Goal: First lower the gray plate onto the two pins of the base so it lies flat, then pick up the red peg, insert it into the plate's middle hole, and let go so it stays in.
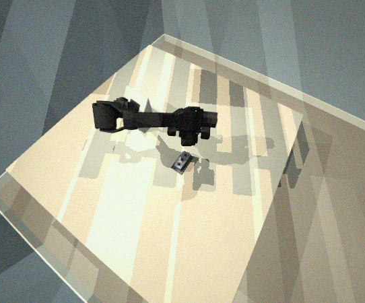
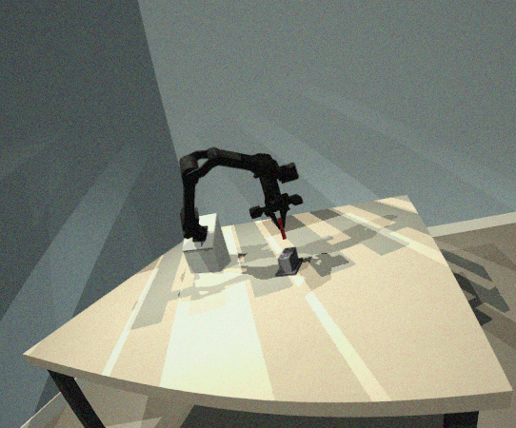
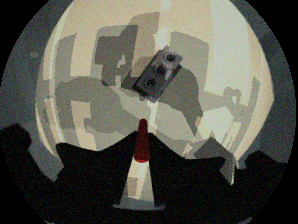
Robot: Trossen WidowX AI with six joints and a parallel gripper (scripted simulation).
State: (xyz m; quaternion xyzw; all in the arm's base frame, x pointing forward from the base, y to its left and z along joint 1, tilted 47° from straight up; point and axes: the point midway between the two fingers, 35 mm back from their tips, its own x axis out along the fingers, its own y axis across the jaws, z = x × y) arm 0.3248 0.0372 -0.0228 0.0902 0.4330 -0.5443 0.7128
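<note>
The gray plate lies 3 cm ahead of my gripper tip, 9 cm to the right of it and 7 cm below it. Round my gripper tip: dark base (3 cm ahead, 9 cm to the right, 11 cm below); then red peg (right at my gripper tip).
</note>
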